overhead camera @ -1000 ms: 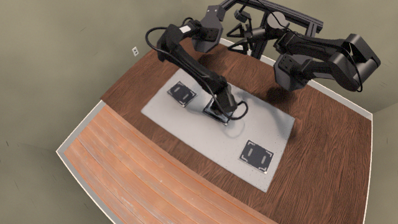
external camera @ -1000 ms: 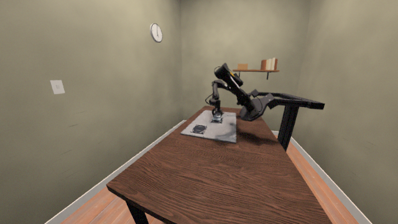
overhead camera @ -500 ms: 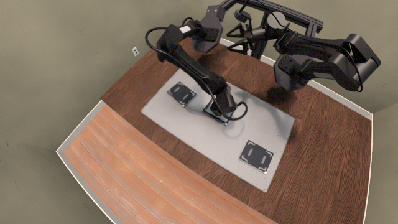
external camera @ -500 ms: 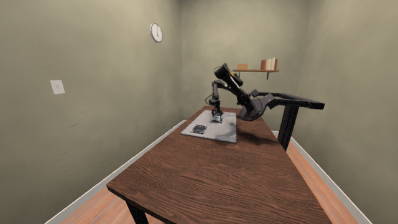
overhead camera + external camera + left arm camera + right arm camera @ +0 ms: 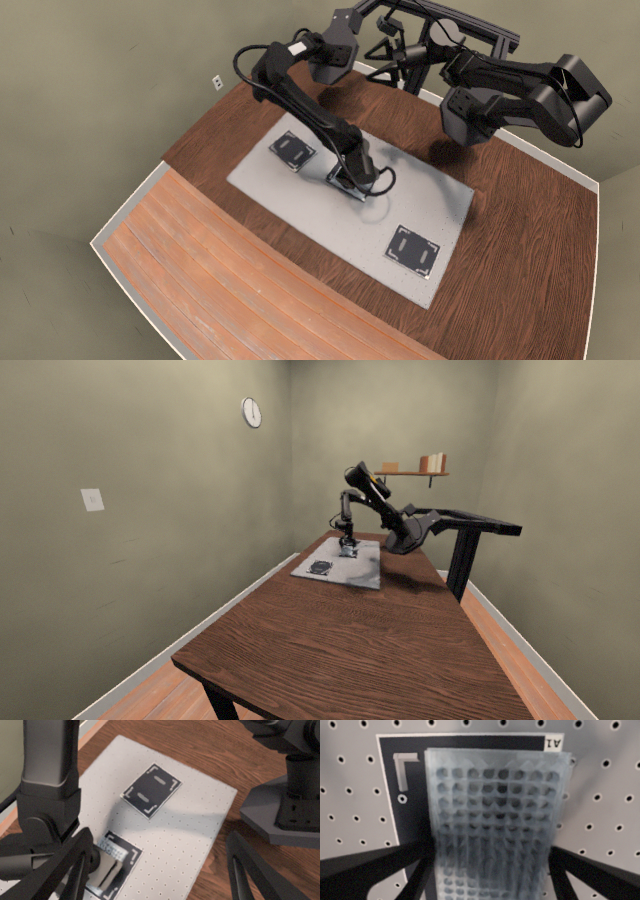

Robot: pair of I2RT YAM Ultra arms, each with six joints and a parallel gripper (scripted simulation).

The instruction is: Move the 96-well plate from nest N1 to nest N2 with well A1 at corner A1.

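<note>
The black plate nest is 3 cm below my right hand and 2 cm behind it. From my right hand the other things lie so: clear 96-well plate: 1 cm below; then white corner label: 7 cm to the left, 4 cm ahead, 2 cm below.
</note>
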